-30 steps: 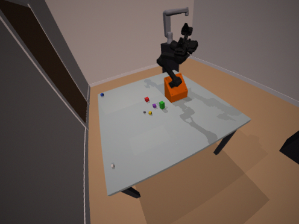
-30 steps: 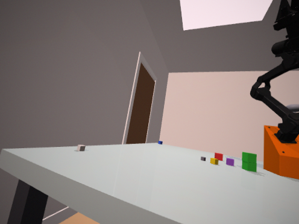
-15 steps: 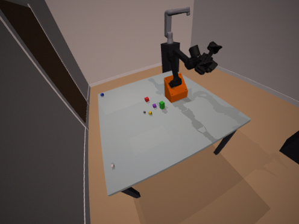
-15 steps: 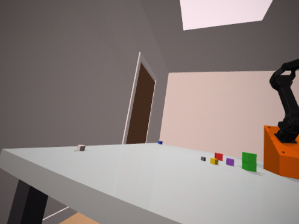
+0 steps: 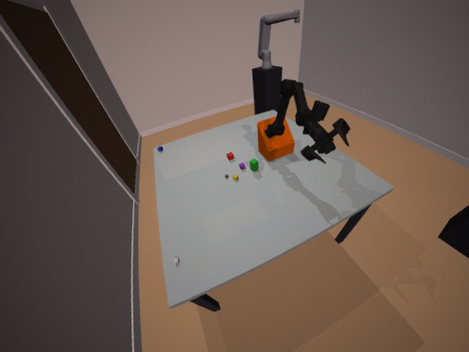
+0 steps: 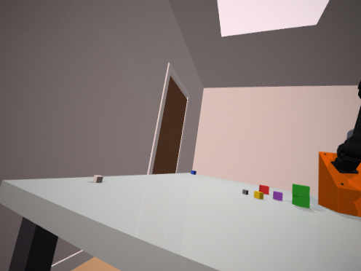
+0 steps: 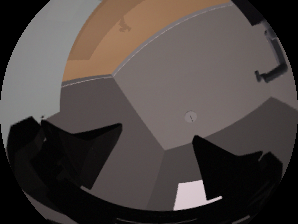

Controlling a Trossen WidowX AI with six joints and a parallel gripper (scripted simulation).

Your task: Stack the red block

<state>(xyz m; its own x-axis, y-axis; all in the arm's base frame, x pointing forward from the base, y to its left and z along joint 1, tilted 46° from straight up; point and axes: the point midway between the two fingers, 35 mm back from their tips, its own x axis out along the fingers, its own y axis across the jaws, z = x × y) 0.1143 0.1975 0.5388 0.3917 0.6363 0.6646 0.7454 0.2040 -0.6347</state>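
The red block is 690 mm to the right of my gripper tip, 370 mm below it and 110 mm ahead of it. Also, from my gripper tip: small grey block 520 mm to the right, 380 mm below, 220 mm ahead; then purple block 540 mm to the right, 380 mm below, 90 mm ahead; then yellow block 470 mm to the right, 380 mm below, 180 mm ahead.
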